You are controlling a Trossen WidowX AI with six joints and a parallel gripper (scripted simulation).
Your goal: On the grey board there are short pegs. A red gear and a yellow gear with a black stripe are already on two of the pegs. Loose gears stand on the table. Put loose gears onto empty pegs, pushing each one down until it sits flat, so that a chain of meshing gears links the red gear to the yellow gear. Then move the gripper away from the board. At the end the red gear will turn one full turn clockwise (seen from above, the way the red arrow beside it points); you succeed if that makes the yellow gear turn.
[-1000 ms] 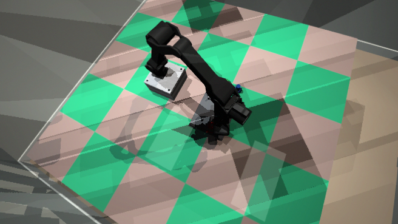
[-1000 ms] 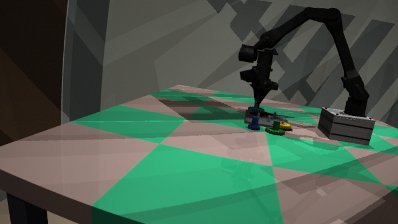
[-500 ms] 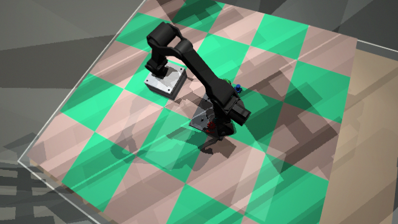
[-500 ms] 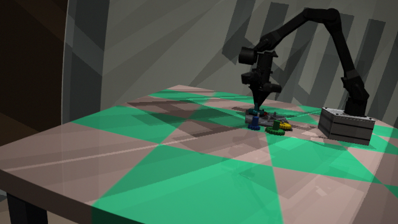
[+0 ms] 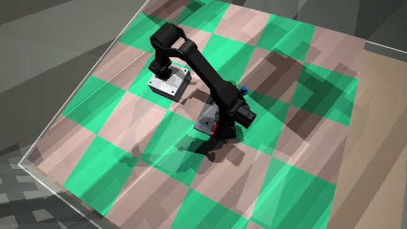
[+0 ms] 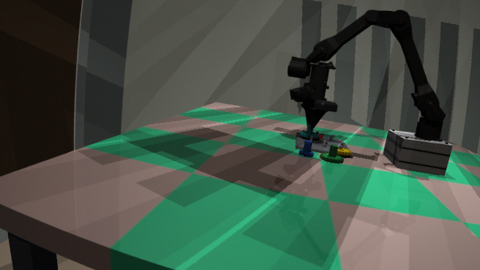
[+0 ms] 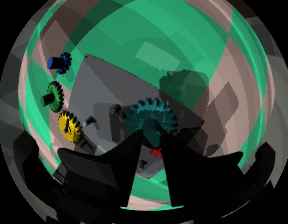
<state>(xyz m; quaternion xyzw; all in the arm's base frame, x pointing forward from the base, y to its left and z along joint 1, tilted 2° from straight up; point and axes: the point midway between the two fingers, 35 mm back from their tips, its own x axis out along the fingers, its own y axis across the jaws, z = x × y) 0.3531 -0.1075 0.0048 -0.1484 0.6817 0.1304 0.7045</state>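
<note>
The teal gear is 1 cm below my gripper tip. Round my gripper tip: yellow gear: 12 cm to the left, 8 cm behind, 3 cm below; blue gear: 18 cm to the left, 3 cm below, 2 cm ahead; red gear: 4 cm to the right, 3 cm below, 3 cm behind.
</note>
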